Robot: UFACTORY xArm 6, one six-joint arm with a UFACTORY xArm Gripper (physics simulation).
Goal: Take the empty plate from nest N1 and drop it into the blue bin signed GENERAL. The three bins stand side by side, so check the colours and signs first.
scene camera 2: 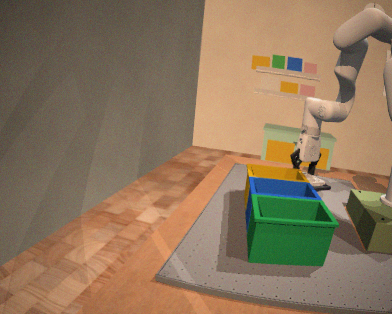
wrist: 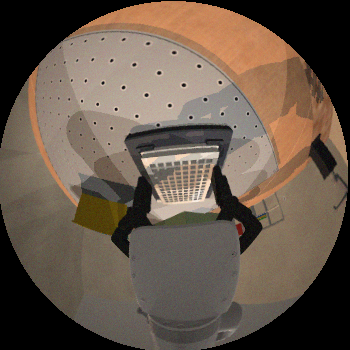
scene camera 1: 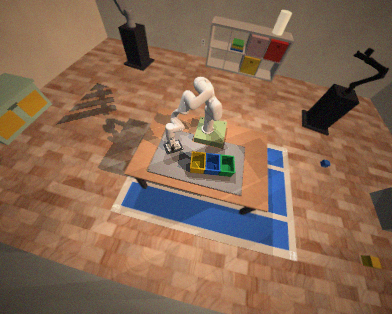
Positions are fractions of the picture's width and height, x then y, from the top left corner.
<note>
In view: the gripper (scene camera 2: 0.77, 0.56), a pale gridded plate (wrist: 0.52, 0.50) and a dark nest (wrist: 0.53, 0.38).
The gripper shows as well in the wrist view (wrist: 0.51, 0.50).
</note>
